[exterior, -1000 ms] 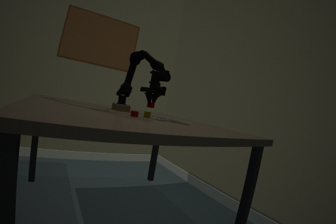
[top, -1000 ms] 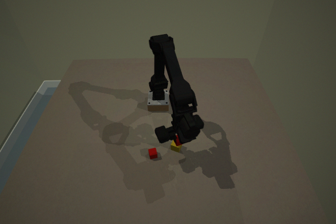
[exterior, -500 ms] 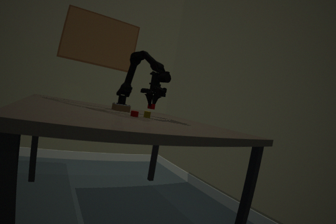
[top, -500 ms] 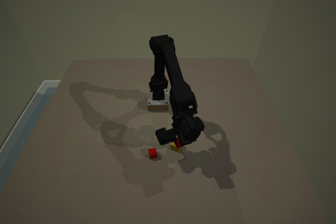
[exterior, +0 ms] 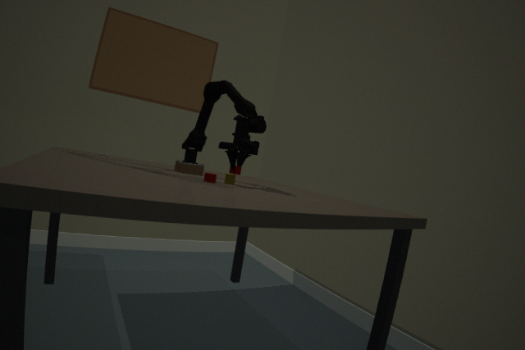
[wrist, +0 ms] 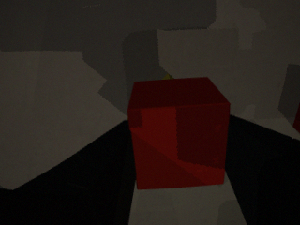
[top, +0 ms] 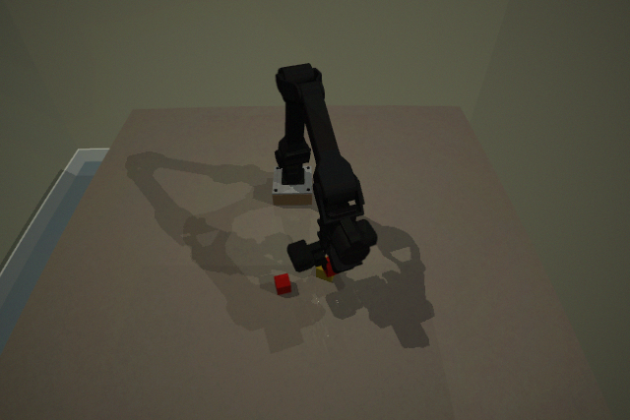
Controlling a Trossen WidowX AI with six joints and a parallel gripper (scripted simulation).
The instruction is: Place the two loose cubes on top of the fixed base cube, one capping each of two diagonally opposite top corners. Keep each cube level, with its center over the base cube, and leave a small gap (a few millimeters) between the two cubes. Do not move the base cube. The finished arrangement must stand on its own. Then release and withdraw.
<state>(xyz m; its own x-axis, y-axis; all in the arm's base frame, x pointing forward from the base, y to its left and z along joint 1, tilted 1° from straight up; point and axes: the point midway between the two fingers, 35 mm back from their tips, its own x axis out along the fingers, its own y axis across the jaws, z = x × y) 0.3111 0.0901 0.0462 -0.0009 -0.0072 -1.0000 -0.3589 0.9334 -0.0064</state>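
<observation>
My gripper tip is 4 cm above the yellow base cube, 2 cm past it and 1 cm to the left of it.
</observation>
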